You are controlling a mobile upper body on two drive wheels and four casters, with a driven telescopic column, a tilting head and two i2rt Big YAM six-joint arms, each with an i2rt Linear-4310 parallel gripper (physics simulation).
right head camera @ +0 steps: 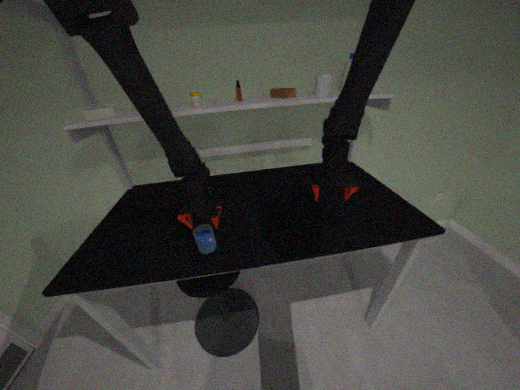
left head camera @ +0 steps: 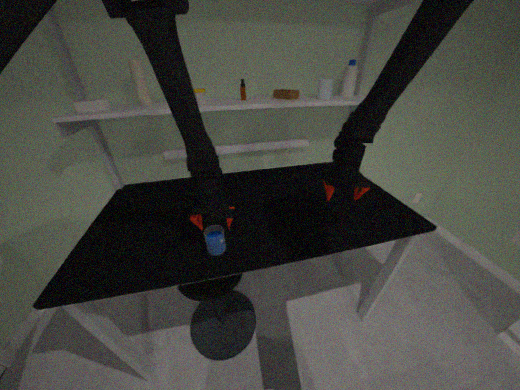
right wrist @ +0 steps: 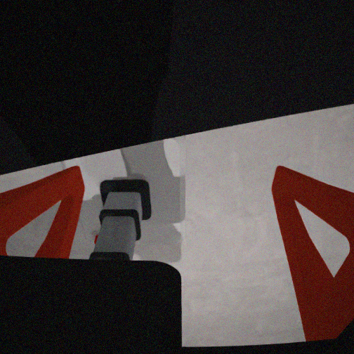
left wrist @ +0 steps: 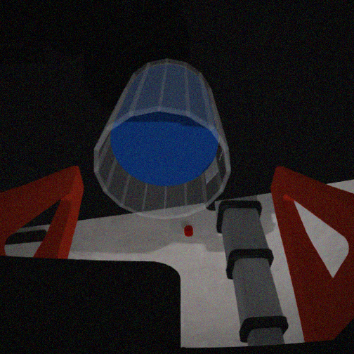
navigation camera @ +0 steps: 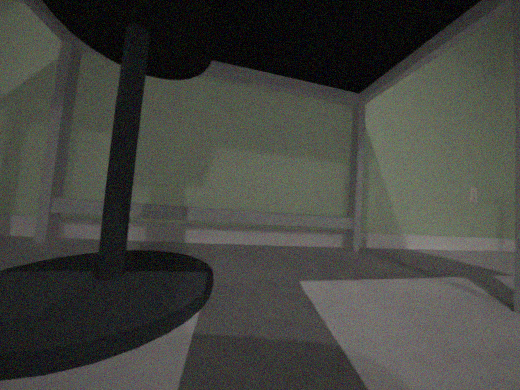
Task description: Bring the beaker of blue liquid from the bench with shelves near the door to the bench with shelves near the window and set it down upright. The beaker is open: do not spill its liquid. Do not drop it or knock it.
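Observation:
The beaker of blue liquid (left head camera: 216, 242) (right head camera: 205, 241) (left wrist: 164, 145) stands upright on the black bench top (left head camera: 300, 220) (right head camera: 300, 220), left of its middle and near the front edge. My left gripper (left head camera: 215, 223) (right head camera: 202, 222) (left wrist: 177, 176) is open, just behind and above the beaker in the head views. In the left wrist view the beaker's rim lies between and beyond the two red fingertips, with gaps on both sides. My right gripper (left head camera: 344, 194) (right head camera: 332, 194) (right wrist: 177, 176) is open with nothing between its fingers, over the right part of the bench.
A shelf (left head camera: 225, 106) (right head camera: 260, 106) behind the bench holds a brown bottle (left head camera: 243, 91) (right head camera: 238, 91), a brown block (left head camera: 286, 94) (right head camera: 283, 93), a white bottle and other items. A round dark stool (left head camera: 223, 325) (right head camera: 227, 322) stands at the bench front; its base (navigation camera: 100, 305) shows low in the navigation view.

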